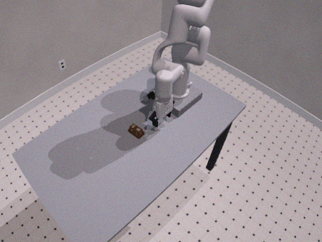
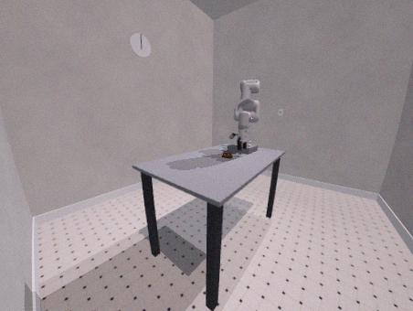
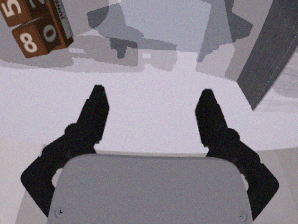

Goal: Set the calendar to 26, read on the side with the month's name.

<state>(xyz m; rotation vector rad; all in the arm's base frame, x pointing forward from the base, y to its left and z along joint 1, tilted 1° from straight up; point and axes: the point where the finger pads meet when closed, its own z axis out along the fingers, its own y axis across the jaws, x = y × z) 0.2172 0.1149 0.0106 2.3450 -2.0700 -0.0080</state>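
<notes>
Now: hand 12 cm short of the brown cube, 4 cm to the left of it and 4 cm above it. Also, from my hand: brown wooden tray 12 cm ahead, 5 cm to the right, 6 cm below.
</notes>
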